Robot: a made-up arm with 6 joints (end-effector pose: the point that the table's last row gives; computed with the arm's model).
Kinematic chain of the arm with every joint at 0, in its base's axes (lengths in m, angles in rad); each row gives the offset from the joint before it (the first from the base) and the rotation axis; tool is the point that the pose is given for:
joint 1: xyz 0 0 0.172 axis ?
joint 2: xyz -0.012 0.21 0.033 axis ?
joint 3: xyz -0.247 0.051 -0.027 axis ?
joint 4: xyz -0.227 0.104 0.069 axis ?
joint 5: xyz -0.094 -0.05 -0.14 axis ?
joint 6: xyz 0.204 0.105 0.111 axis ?
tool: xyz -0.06 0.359 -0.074
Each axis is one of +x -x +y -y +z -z.
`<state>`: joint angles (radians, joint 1 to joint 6).
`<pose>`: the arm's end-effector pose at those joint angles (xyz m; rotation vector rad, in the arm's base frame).
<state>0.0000 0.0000 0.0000 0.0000 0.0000 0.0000</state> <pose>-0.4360 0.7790 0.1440 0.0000 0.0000 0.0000</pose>
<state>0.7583 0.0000 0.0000 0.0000 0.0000 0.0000</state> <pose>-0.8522 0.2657 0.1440 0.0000 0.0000 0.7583</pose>
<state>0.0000 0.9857 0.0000 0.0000 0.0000 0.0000</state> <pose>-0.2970 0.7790 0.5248 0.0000 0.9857 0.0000</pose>
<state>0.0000 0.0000 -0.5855 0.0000 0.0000 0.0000</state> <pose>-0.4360 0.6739 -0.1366 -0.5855 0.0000 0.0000</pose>
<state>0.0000 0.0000 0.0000 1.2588 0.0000 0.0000</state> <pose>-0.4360 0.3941 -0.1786 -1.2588 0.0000 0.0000</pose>
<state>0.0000 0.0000 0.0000 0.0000 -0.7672 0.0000</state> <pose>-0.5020 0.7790 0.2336 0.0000 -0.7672 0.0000</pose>
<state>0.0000 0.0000 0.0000 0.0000 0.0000 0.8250</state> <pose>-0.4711 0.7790 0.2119 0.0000 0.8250 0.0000</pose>
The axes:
joint 1: +z
joint 2: +y
joint 3: +x
joint 4: -x
joint 5: +y
joint 6: +y

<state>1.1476 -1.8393 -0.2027 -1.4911 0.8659 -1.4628</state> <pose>-0.8234 0.1148 -0.2286 2.5013 -1.1171 1.3570</pose>
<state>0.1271 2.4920 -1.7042 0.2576 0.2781 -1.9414</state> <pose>-0.0889 0.0152 0.7361 0.9551 0.6126 1.8626</pose>
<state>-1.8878 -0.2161 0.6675 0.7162 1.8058 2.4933</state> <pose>0.7690 0.1160 -0.1943 -1.9578 -1.3671 -0.9543</pose>
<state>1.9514 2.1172 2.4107 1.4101 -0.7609 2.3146</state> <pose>-0.4635 0.5035 0.4779 1.3758 -2.6594 0.8225</pose>
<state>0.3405 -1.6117 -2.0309 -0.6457 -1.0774 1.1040</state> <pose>0.4104 0.5407 -0.4029 -0.7773 -1.4167 -0.8496</pose>
